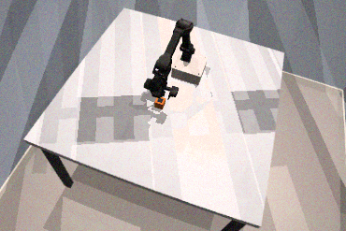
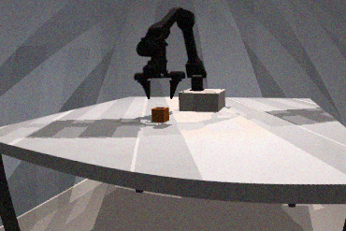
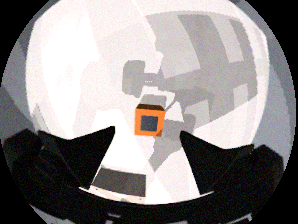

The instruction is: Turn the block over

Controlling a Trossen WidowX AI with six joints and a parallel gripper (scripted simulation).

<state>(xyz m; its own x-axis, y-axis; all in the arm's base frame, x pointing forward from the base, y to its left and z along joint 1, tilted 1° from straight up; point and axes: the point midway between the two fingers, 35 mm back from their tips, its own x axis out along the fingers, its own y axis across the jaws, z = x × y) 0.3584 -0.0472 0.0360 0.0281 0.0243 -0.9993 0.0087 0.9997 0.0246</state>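
My gripper tip is now 5 cm above the orange block.
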